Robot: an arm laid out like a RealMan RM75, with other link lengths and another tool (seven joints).
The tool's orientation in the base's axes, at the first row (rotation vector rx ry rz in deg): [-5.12 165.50 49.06]
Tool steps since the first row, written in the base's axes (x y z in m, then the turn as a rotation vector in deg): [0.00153 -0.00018 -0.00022 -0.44 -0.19 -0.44]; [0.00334 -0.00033 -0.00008 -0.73 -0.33 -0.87]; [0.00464 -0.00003 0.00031 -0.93 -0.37 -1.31]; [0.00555 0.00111 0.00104 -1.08 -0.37 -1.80]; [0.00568 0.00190 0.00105 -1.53 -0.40 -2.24]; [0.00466 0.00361 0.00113 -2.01 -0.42 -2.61]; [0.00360 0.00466 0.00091 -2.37 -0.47 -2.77]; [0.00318 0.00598 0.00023 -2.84 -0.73 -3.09]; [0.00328 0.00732 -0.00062 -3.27 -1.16 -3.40]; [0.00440 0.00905 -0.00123 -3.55 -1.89 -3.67]
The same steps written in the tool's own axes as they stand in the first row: [-0.00148 -0.00041 0.00025 0.50 -0.36 0.22]; [-0.00329 -0.00063 0.00024 0.85 -0.68 0.47]; [-0.00464 -0.00029 0.00021 1.11 -0.93 0.79]; [-0.00566 0.00098 0.00032 1.33 -1.18 1.18]; [-0.00581 0.00163 0.00076 1.83 -1.40 1.48]; [-0.00484 0.00320 0.00152 2.36 -1.57 1.73]; [-0.00379 0.00406 0.00217 2.74 -1.67 1.80]; [-0.00330 0.00484 0.00341 3.26 -2.01 1.87]; [-0.00331 0.00549 0.00486 3.73 -2.50 1.85]; [-0.00437 0.00651 0.00643 4.06 -3.23 1.65]
